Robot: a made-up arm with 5 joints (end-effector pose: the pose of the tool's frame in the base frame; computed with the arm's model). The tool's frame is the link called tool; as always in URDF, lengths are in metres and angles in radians. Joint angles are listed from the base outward.
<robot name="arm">
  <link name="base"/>
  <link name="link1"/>
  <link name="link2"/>
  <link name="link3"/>
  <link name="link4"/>
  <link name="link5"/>
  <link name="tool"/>
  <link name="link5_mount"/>
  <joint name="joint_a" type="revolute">
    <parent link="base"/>
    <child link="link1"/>
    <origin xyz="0 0 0.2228" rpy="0 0 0"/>
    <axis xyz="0 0 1"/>
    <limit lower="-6.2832" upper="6.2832" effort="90" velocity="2.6"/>
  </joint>
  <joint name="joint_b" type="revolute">
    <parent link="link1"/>
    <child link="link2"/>
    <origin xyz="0 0 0" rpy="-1.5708 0 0"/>
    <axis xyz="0 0 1"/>
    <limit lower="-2.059" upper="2.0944" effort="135" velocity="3"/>
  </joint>
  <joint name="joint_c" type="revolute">
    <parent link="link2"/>
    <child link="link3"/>
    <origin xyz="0.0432 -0.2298 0" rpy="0 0 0"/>
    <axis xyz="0 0 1"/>
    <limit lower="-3.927" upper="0.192" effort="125" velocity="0.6"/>
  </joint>
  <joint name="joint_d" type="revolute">
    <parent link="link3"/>
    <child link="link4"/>
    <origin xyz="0.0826 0.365 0" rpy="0 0 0"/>
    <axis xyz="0 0 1"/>
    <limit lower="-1.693" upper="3.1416" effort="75" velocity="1.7"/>
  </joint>
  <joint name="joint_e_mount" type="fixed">
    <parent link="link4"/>
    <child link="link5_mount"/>
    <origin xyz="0.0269 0.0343 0" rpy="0 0 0"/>
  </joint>
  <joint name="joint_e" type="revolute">
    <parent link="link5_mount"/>
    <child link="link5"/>
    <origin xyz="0.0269 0.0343 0" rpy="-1.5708 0 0"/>
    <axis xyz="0 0 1"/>
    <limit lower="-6.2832" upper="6.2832" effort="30" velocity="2.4"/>
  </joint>
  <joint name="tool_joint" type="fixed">
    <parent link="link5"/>
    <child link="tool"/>
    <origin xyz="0 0 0" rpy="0 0 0"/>
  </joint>
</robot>
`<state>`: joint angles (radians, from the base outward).
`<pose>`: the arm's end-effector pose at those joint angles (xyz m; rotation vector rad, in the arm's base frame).
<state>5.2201 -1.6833 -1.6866 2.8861 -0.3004</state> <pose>-0.1540 0.2768 0.5411 2.5876 -1.0375 0.5341</pose>
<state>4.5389 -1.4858 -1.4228 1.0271 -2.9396</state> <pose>0.0298 0.1699 0.7318 1.1387 0.7751 -1.3166</pose>
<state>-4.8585 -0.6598 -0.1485 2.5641 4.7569</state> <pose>0.0199 0.1355 0.1982 -0.1864 -1.9494 2.3558</pose>
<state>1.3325 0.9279 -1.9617 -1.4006 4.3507</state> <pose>0.1344 0.5533 0.2974 -0.0573 0.9280 2.4064</pose>
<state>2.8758 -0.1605 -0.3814 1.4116 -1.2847</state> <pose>-0.2385 0.0649 0.1011 -1.1736 2.1008 -0.7823</pose>
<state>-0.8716 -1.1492 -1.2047 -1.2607 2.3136</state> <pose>-0.0455 0.0541 0.7089 -0.0116 -0.5339 -1.6644</pose>
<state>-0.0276 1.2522 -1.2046 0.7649 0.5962</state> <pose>0.2840 -0.0078 -0.2010 2.5683 -0.8281 -1.1142</pose>
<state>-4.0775 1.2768 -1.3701 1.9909 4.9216</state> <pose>-0.1580 0.2145 -0.1366 -0.3215 1.4874 -1.9364</pose>
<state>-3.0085 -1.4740 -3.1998 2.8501 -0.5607</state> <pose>0.5347 0.0716 0.2888 0.4511 -1.2477 -0.3635</pose>
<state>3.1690 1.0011 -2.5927 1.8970 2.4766</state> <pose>-0.6105 -0.0167 0.3189 2.8354 1.0228 0.4405</pose>
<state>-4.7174 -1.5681 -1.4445 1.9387 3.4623</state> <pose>-0.0009 -0.1787 0.6538 -1.3298 1.8527 1.0989</pose>
